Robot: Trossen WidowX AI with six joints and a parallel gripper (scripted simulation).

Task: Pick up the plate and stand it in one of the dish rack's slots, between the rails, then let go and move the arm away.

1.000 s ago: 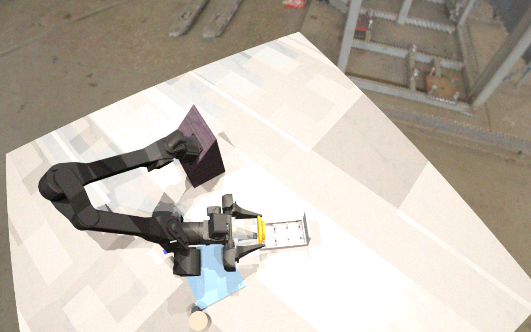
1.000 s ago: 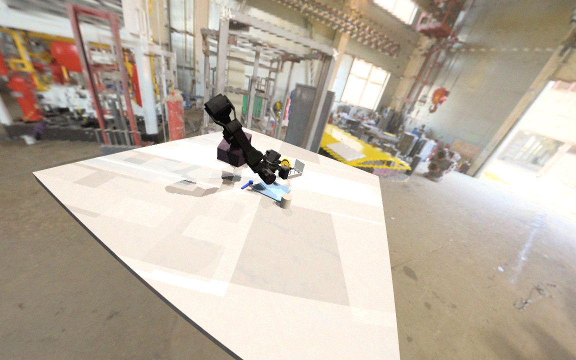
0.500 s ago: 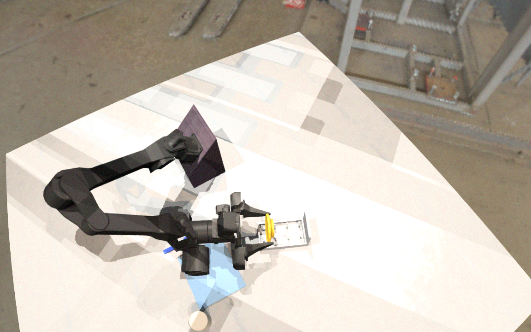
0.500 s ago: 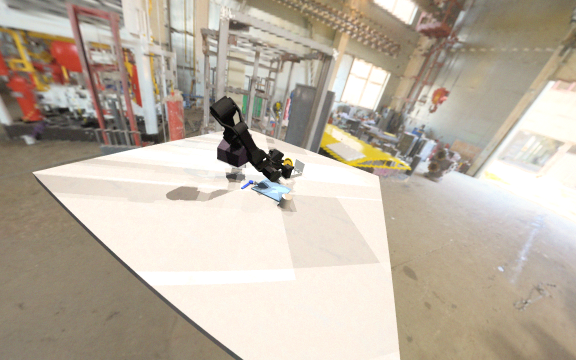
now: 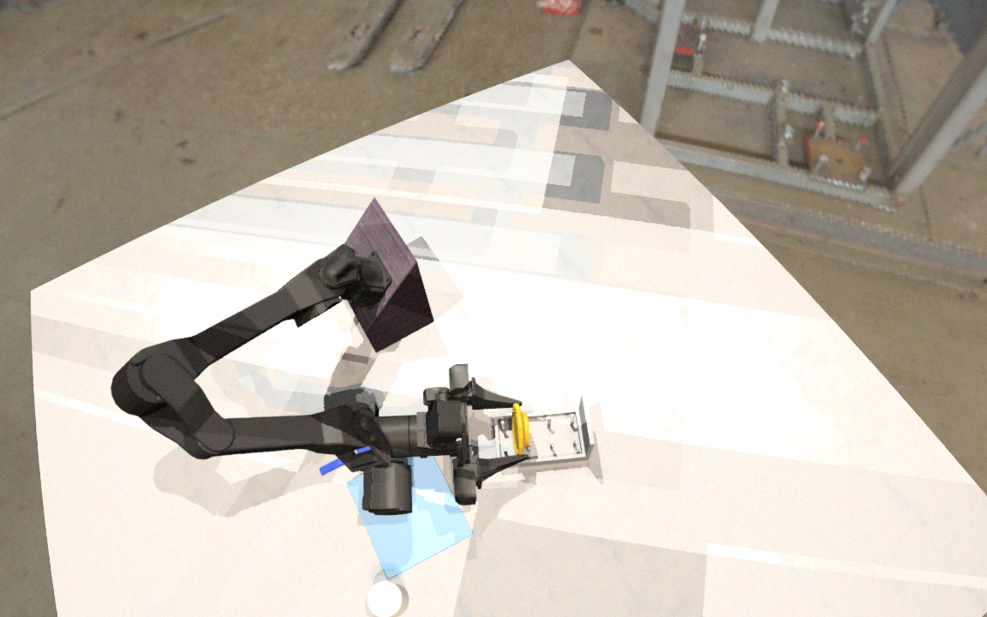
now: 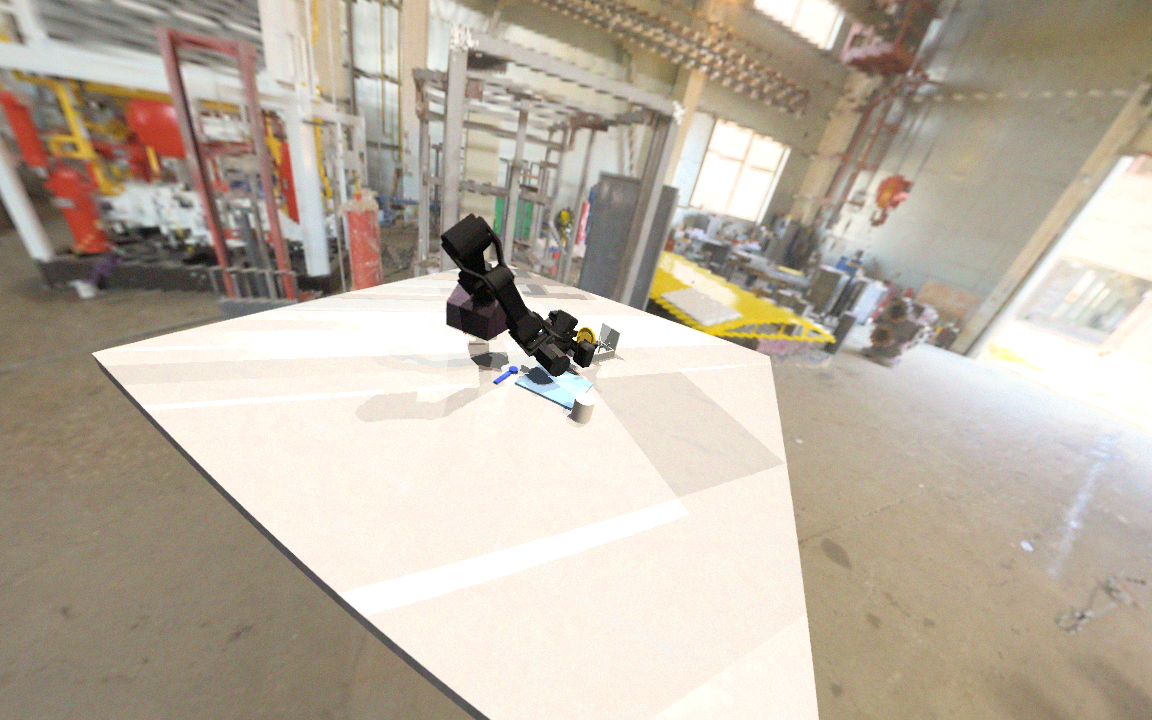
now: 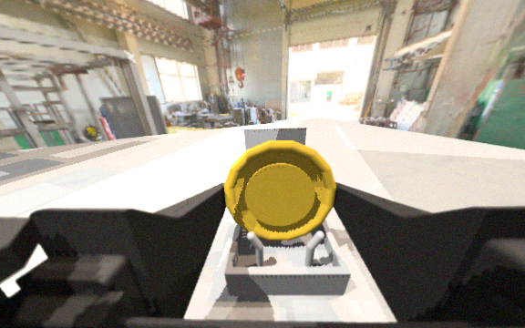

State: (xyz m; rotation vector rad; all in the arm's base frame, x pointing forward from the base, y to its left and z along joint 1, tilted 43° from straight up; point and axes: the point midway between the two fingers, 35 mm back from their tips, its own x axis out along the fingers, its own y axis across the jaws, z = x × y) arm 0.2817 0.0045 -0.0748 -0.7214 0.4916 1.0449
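Now: gripper tip 1 cm to the left of the yellow plate. Round my gripper tip: blue spoon 23 cm to the right, 11 cm behind, 5 cm below; then light blue mat 19 cm to the right, 5 cm below; then grey dish rack 3 cm below, 2 cm to the left, 1 cm ahead.
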